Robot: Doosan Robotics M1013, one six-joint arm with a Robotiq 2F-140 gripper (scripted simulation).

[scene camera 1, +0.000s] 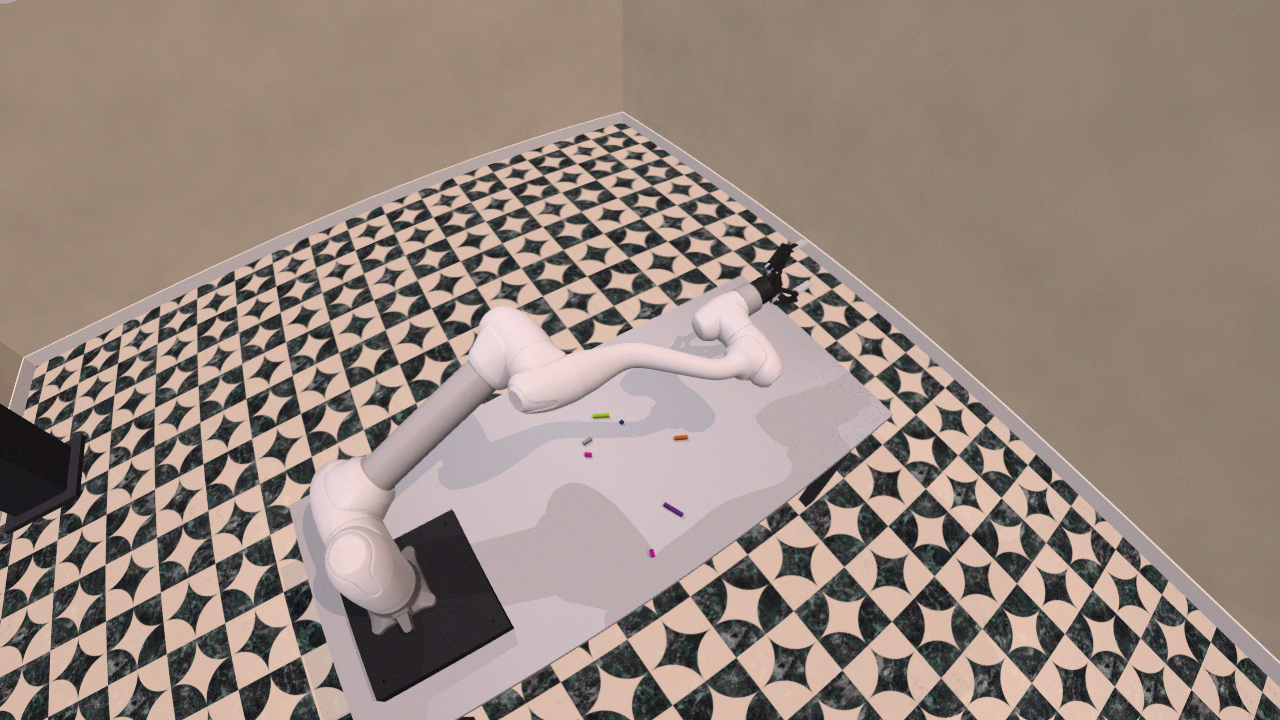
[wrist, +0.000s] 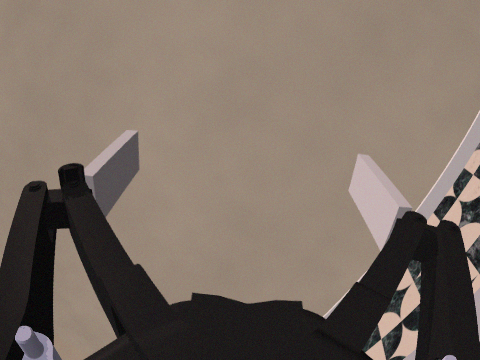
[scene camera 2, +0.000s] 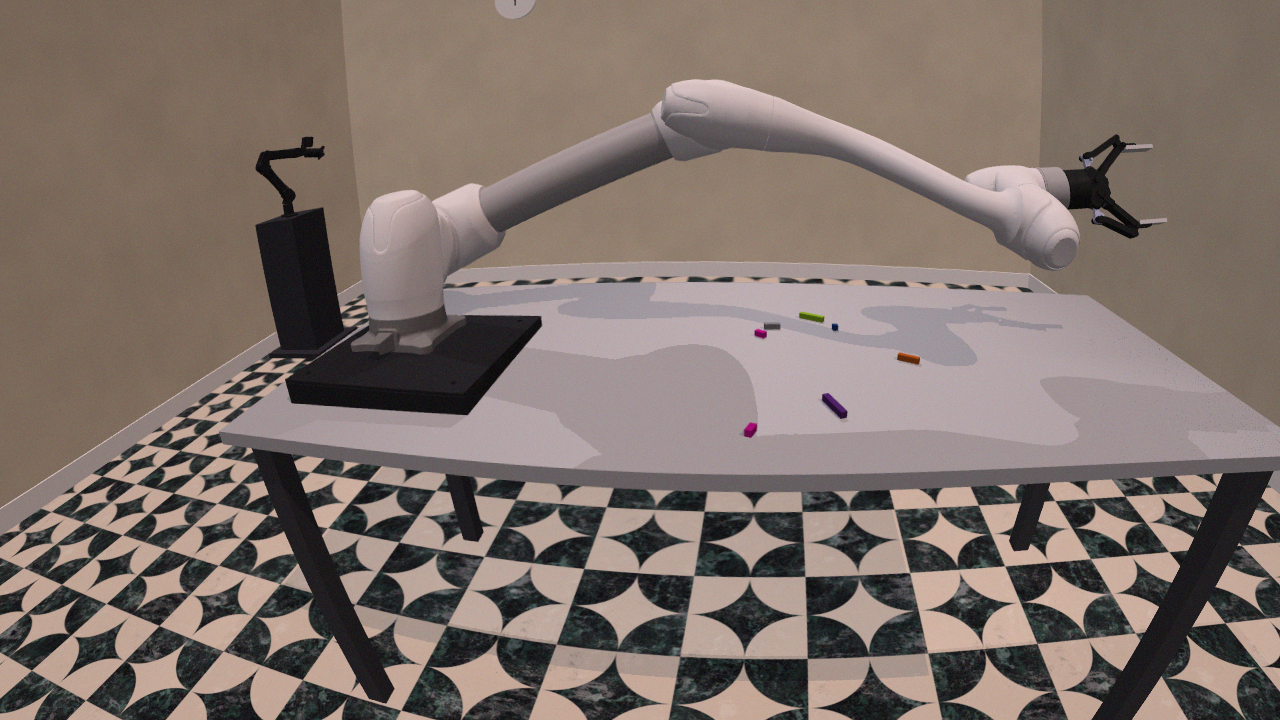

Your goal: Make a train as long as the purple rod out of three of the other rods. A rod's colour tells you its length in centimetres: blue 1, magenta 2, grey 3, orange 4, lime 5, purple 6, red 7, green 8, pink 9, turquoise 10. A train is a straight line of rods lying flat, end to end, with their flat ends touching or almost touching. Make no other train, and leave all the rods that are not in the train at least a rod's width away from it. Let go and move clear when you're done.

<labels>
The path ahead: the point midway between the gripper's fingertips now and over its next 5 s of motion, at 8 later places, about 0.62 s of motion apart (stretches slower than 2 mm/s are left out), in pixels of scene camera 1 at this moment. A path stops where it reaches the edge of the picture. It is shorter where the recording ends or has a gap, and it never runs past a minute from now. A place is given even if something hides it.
My gripper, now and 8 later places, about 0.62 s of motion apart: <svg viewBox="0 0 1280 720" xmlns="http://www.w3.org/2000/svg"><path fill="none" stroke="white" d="M807 262L815 285L804 328L765 381L706 422L636 447L578 454L589 432L598 414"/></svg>
</labels>
